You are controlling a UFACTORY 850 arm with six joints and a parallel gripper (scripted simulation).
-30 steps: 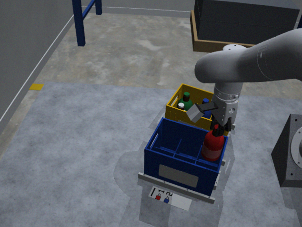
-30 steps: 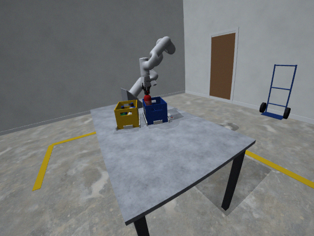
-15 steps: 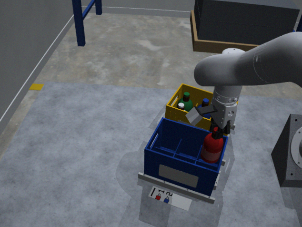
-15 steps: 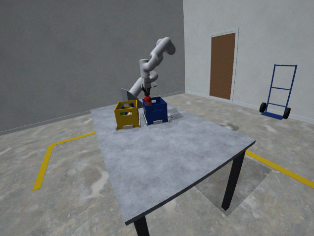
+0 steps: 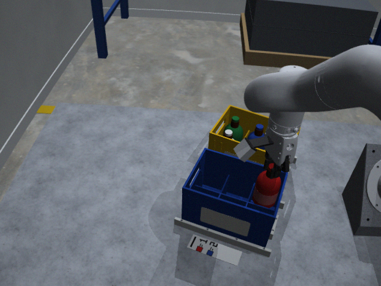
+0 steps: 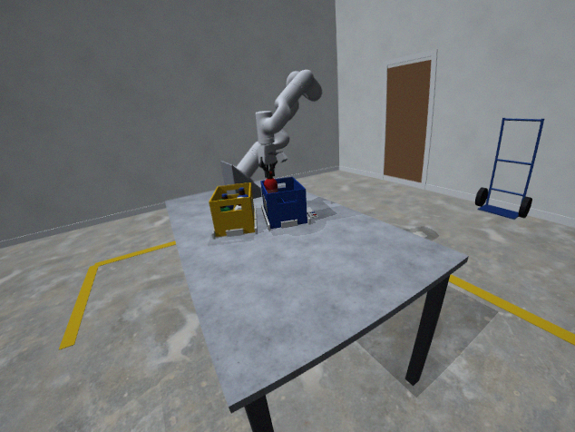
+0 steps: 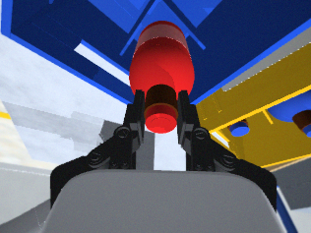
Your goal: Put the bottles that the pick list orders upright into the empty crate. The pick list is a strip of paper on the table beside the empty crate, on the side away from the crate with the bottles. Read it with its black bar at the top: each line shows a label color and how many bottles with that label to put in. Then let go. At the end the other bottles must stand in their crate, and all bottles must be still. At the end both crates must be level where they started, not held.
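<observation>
Now: the red-label bottle 7 cm below my hand. The rest, counted from my hand: white-capped bottle 22 cm to the right, 13 cm below, 11 cm ahead; blue crate 14 cm below, 10 cm ahead, 1 cm to the left; yellow crate 23 cm to the right, 14 cm below, 2 cm ahead.
</observation>
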